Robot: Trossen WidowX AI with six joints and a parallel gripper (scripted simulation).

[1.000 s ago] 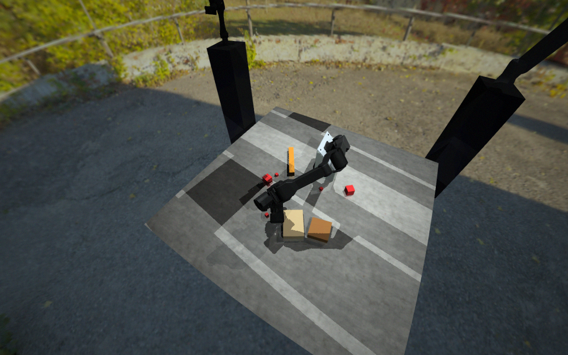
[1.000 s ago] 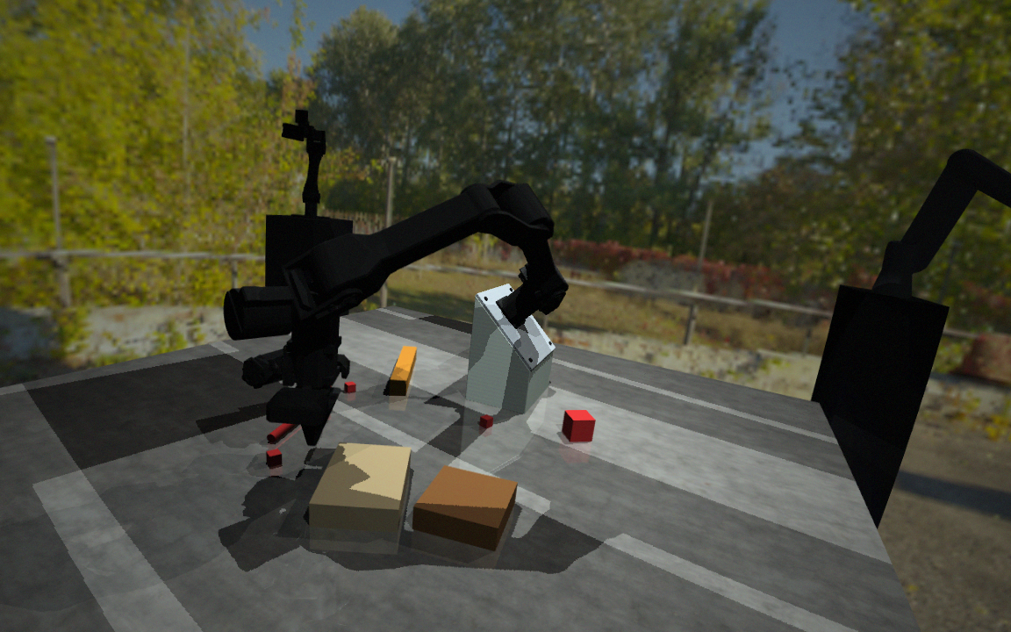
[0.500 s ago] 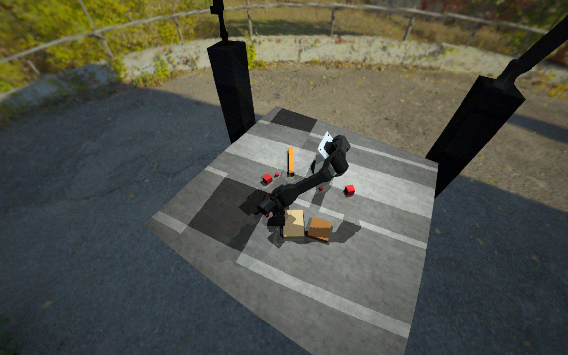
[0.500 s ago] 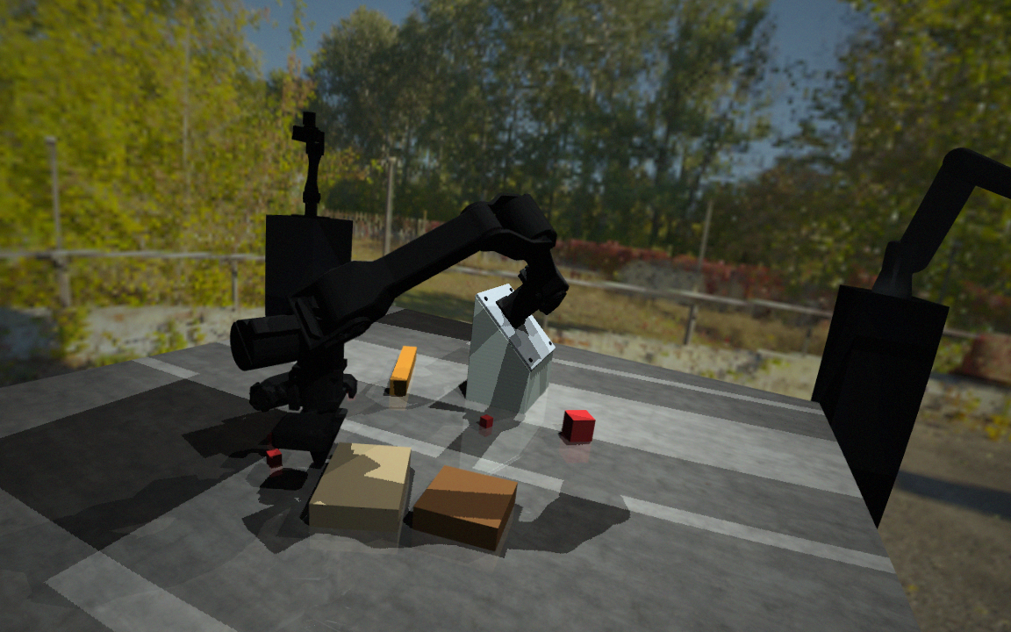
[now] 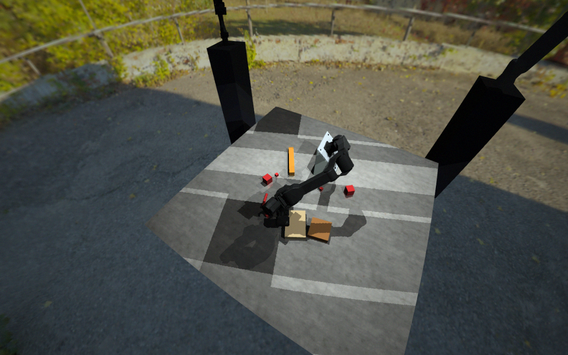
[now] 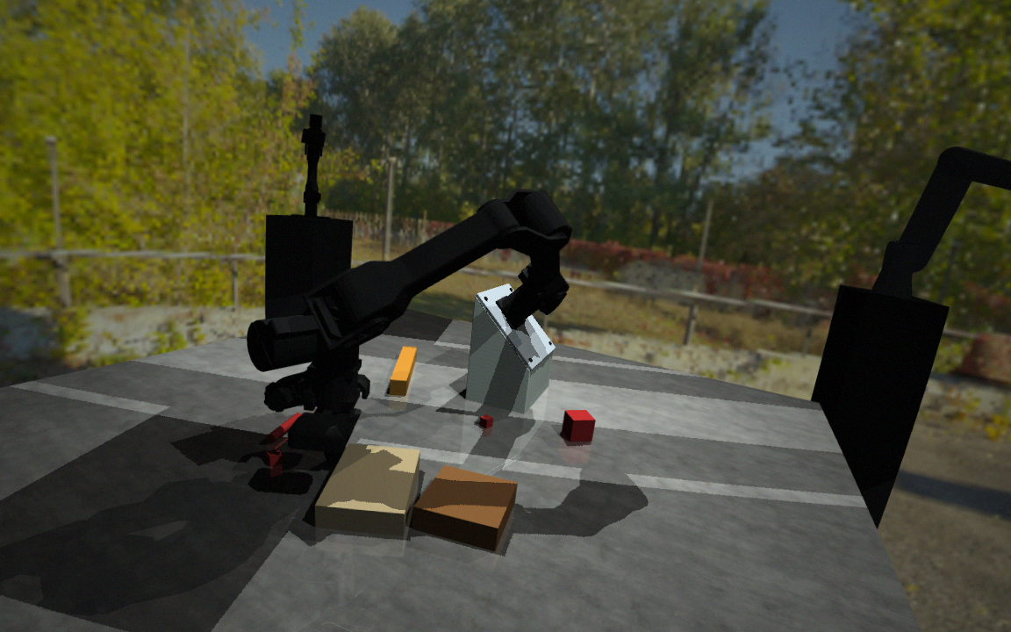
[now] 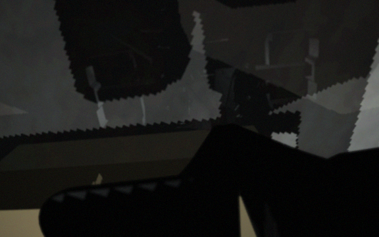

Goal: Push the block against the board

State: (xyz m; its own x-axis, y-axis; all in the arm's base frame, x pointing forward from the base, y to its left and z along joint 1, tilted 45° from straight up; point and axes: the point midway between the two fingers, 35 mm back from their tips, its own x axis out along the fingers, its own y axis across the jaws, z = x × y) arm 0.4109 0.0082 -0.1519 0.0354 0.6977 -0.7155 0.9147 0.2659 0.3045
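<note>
Right now my gripper tip is 20 cm to the right of the brown square block and 1 cm below it. Also, from my gripper tip: orange bar: 38 cm behind, 11 cm to the right, 1 cm above; then red rod: 13 cm to the right, 5 cm behind; then tan board: 8 cm to the left, 2 cm ahead, 1 cm above.
</note>
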